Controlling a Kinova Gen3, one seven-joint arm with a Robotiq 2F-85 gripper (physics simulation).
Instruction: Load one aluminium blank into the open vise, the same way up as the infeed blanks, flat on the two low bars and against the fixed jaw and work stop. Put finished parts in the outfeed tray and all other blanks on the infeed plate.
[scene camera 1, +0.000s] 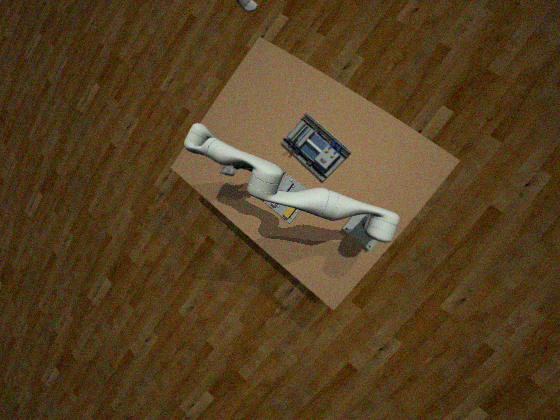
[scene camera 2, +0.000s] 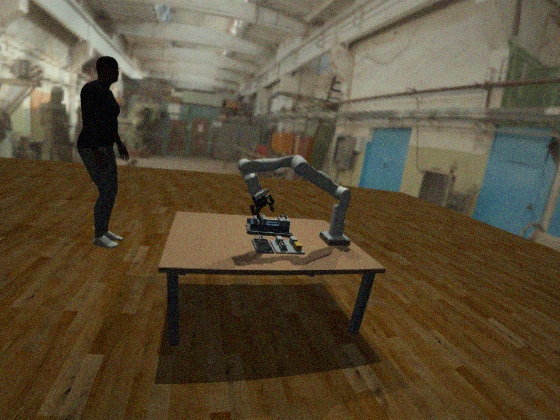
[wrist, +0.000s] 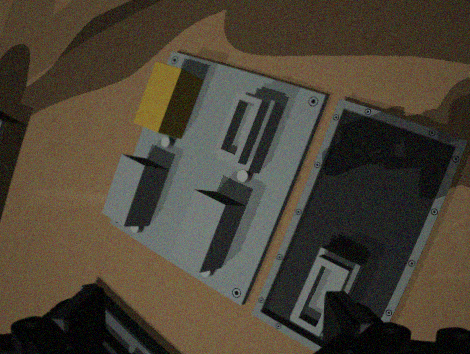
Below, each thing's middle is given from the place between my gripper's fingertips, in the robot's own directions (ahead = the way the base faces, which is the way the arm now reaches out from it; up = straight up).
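Grey infeed plate (wrist: 192, 163): 18 cm below my hand, 5 cm to the left of it, 13 cm behind it. Dark outfeed tray (wrist: 380, 176): 18 cm below my hand, 3 cm to the left of it, 1 cm ahead of it. Brass blank (wrist: 171, 92): 16 cm below my hand, 10 cm to the left of it, 18 cm behind it.
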